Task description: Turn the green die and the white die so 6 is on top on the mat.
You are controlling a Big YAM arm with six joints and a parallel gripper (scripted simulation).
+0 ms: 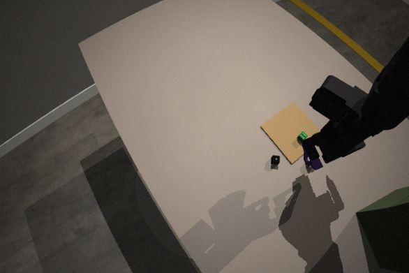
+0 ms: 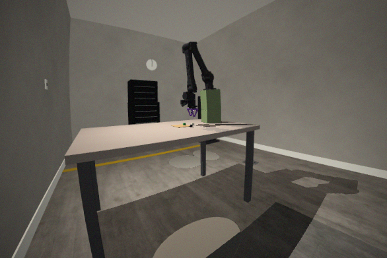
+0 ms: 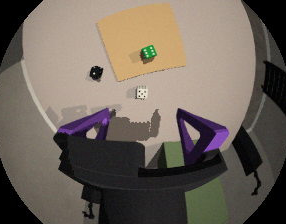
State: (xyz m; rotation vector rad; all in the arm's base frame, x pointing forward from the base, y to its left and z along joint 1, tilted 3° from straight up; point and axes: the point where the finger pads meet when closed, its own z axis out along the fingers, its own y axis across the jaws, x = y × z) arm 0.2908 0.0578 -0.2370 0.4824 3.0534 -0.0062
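Now: the white die 8 cm below my hand. Also, from my hand: black die 8 cm below, 7 cm to the left, 7 cm ahead; then tan mat 10 cm ahead, 9 cm below, 3 cm to the right; then green die 8 cm below, 7 cm ahead, 3 cm to the right.
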